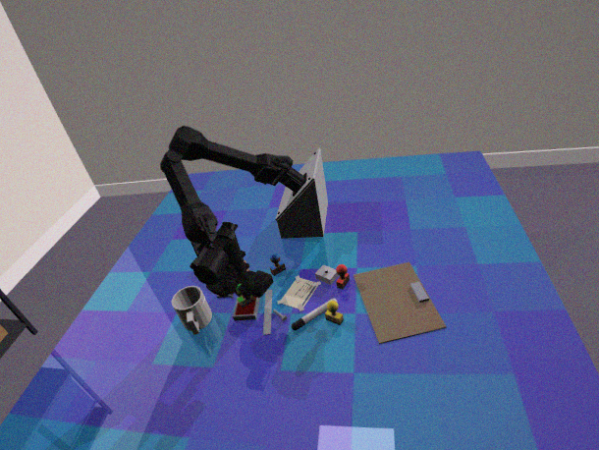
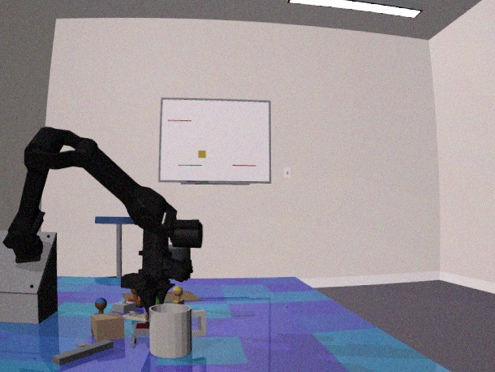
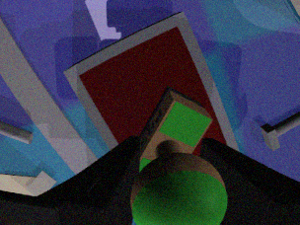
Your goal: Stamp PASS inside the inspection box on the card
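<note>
Now: the red ink pad 3 cm below my gripper tip. Also, from my gripper tip: green-knobbed stamp right at my gripper tip; cardboard box 10 cm behind, 3 cm to the right, 2 cm below; grey ruler 6 cm to the left, 4 cm below, 2 cm ahead.
</note>
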